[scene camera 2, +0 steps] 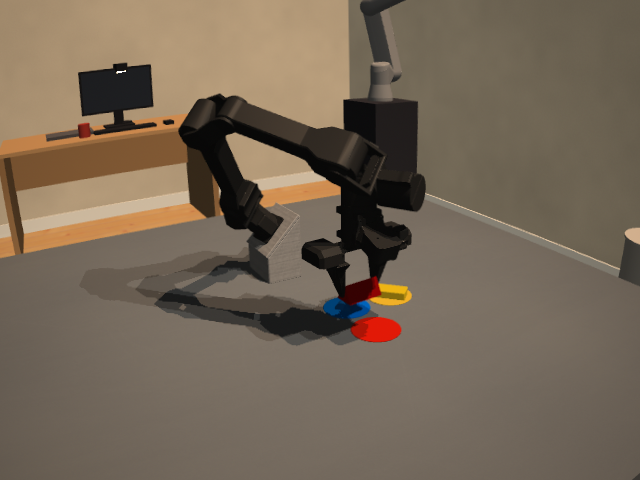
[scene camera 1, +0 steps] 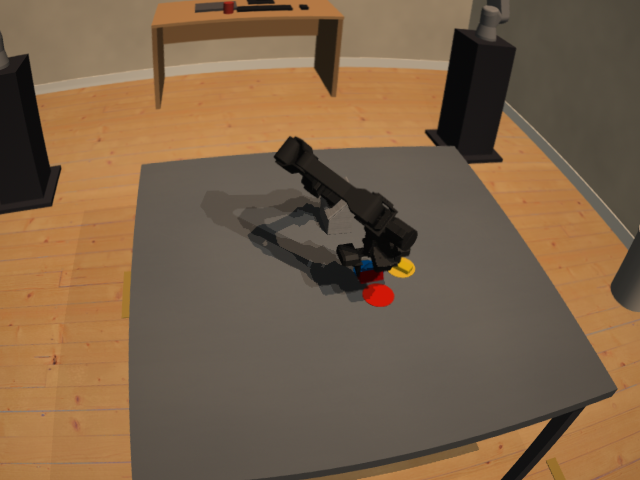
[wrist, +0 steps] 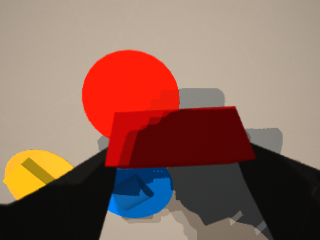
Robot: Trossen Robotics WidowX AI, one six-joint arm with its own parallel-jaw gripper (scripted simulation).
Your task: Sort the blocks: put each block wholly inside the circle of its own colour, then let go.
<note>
In view: my gripper [scene camera 2: 358, 291], a red block [scene camera 2: 357, 292] and a blue block [wrist: 129, 193].
The red block shows as well in the wrist view [wrist: 214, 135]. My gripper is seen too in scene camera 1 [scene camera 1: 369, 274] and in the wrist view [wrist: 176, 151].
</note>
